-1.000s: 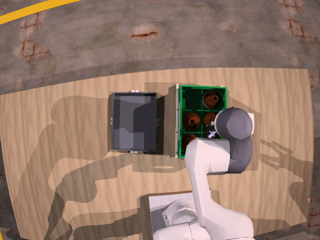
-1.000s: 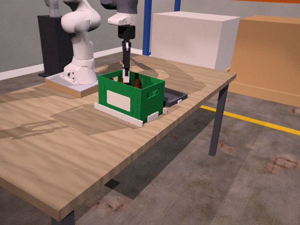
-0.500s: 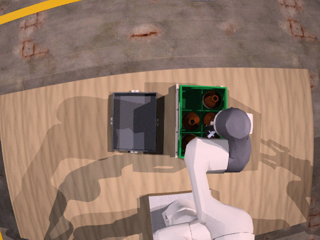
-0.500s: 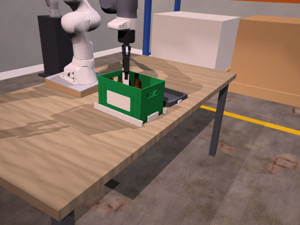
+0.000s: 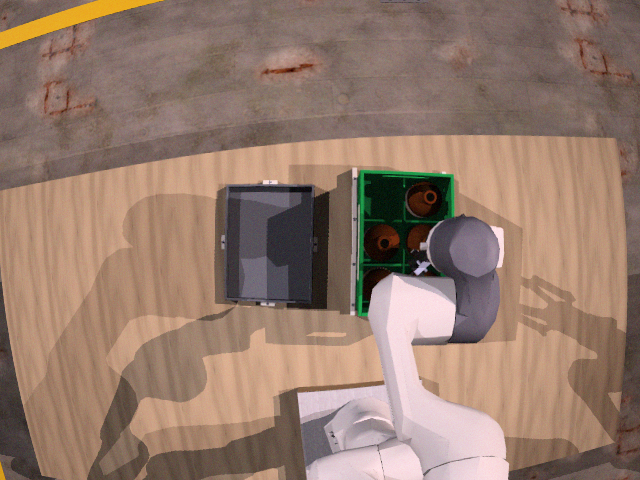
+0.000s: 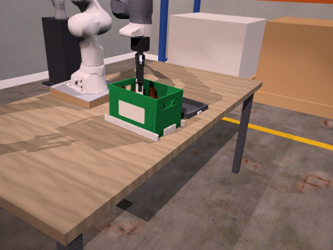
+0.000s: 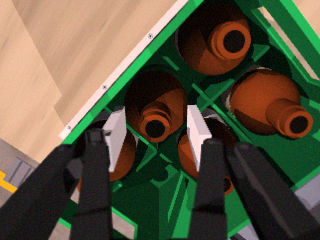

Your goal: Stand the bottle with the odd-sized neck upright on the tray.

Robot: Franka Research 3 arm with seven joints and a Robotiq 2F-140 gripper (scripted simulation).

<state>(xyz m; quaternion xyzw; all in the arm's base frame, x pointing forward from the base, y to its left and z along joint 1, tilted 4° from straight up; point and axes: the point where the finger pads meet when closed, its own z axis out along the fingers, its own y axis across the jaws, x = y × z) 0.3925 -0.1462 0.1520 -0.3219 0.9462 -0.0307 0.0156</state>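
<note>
Right now my hand is 10 mm short of the green crate, 40 mm to the right of it and 90 mm above it. Also, from my hand: dark grey tray (30 mm ahead, 320 mm to the left, 160 mm below); then brown bottle (90 mm ahead, 10 mm to the right, 90 mm below).
</note>
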